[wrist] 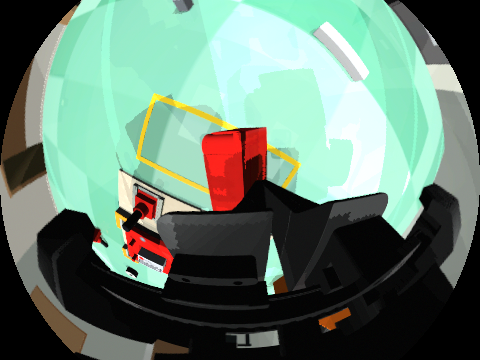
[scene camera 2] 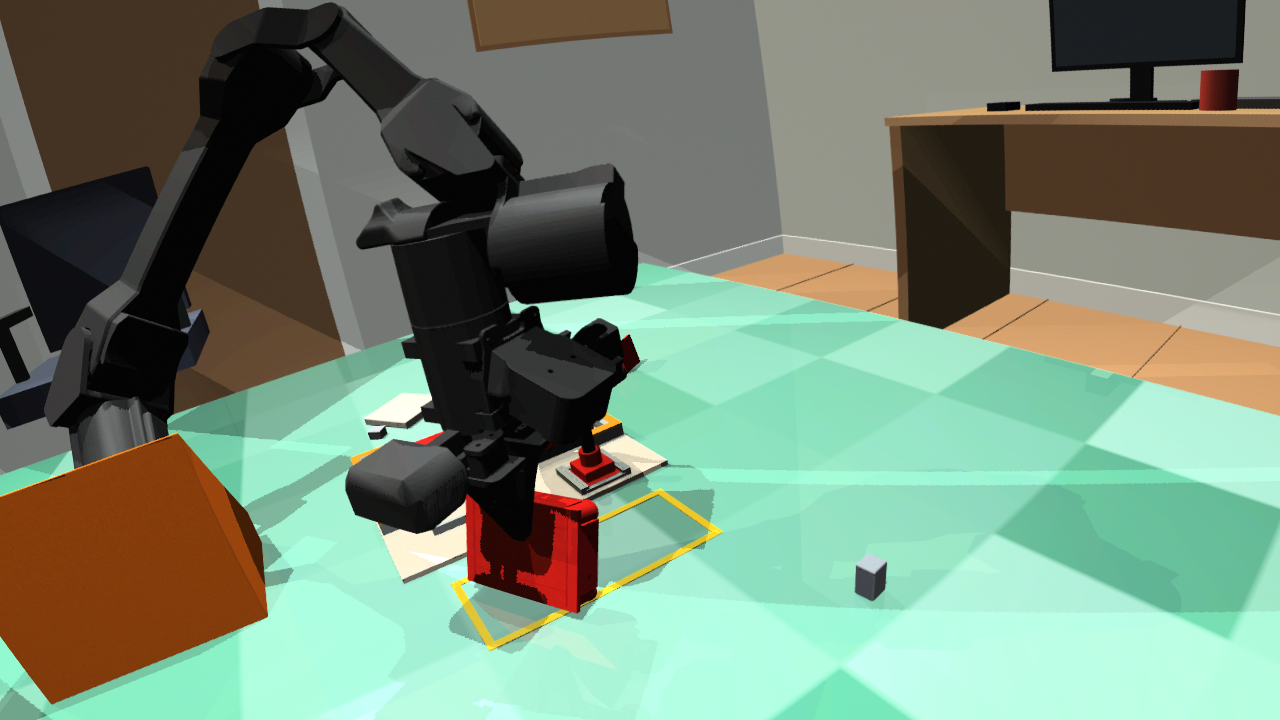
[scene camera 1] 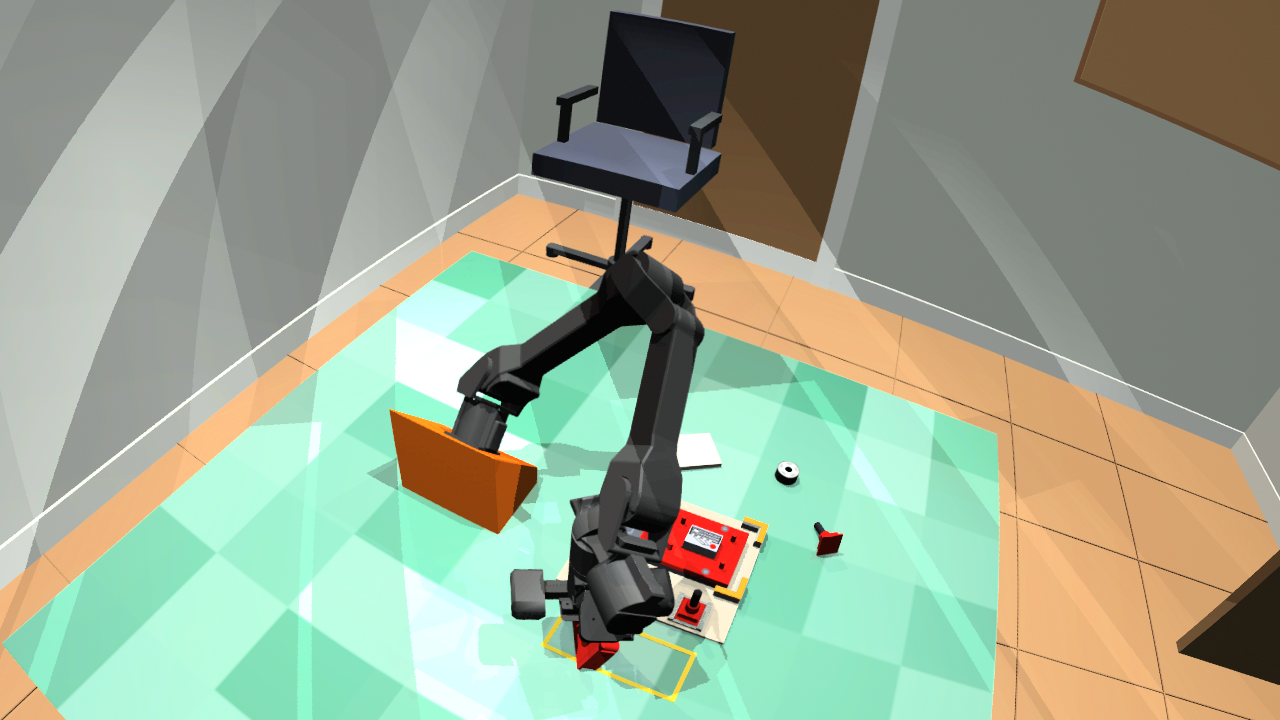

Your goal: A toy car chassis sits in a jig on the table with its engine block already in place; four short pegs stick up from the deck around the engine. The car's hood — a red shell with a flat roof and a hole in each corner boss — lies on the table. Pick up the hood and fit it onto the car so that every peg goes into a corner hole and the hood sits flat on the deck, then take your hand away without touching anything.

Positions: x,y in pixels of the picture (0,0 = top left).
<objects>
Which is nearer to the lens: the red hood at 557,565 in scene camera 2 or the white plate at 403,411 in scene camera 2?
The red hood.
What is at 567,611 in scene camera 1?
My gripper.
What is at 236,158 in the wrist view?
A red hood.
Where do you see a white plate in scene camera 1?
695,451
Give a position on a grey engine block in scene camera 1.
698,540
</objects>
